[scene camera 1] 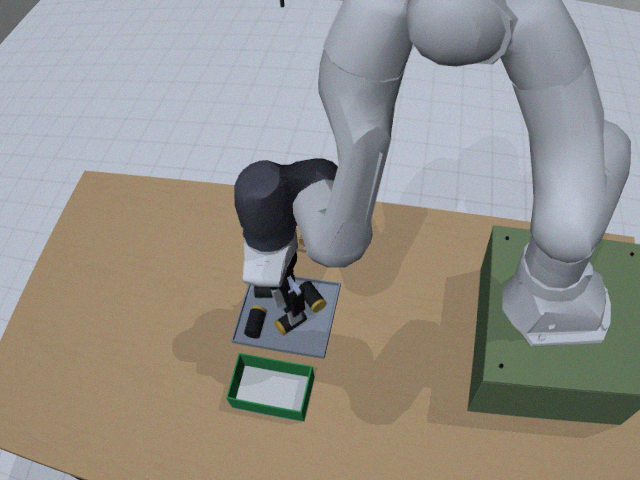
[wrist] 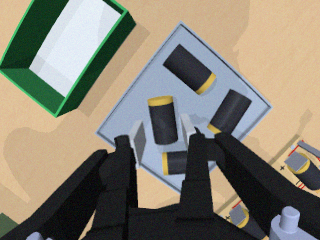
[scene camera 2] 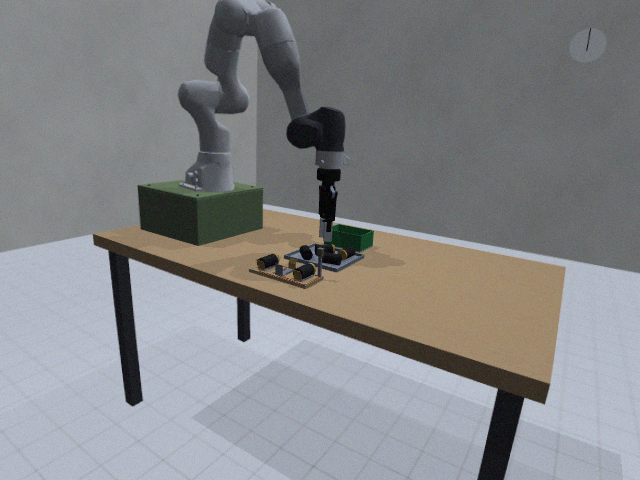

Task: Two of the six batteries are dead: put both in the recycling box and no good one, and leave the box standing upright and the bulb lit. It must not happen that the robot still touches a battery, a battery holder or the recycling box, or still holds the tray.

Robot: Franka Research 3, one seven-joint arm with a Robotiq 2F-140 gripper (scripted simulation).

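Note:
Tray point(scene camera 1: 310, 338) and point(wrist: 154, 80). Battery point(wrist: 162, 114). Battery point(wrist: 233, 107). Battery point(wrist: 185, 66). Green recycling box point(scene camera 2: 343, 236). The gripper point(scene camera 2: 325, 239), point(scene camera 1: 288, 312) and point(wrist: 162, 127).

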